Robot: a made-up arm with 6 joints. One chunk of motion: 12 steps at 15 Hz.
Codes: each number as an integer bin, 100 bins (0 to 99) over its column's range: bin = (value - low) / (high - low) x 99, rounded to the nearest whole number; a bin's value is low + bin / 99 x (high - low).
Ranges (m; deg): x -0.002..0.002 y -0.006..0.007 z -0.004..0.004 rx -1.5..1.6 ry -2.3..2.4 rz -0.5..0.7
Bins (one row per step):
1: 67 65 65 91 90 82
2: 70 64 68 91 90 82
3: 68 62 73 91 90 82
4: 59 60 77 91 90 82
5: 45 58 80 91 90 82
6: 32 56 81 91 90 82
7: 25 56 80 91 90 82
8: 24 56 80 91 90 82
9: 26 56 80 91 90 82
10: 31 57 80 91 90 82
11: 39 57 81 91 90 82
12: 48 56 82 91 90 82
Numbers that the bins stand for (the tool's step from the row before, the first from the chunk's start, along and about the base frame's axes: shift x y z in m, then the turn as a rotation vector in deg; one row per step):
1: 0.00071 0.00254 0.00125 1.349 1.973 0.494
2: 0.00083 0.00240 0.00149 1.349 1.973 0.494
3: 0.00075 0.00214 0.00190 1.349 1.973 0.494
4: 0.00038 0.00188 0.00222 1.349 1.973 0.494
5: -0.00018 0.00162 0.00246 1.349 1.973 0.494
6: -0.00071 0.00135 0.00255 1.349 1.973 0.494
7: -0.00099 0.00135 0.00246 1.349 1.973 0.494
8: -0.00103 0.00135 0.00246 1.349 1.973 0.494
9: -0.00095 0.00135 0.00246 1.349 1.973 0.494
10: -0.00075 0.00148 0.00246 1.349 1.973 0.494
11: -0.00042 0.00148 0.00255 1.349 1.973 0.494
12: -0.00006 0.00135 0.00263 1.349 1.973 0.494

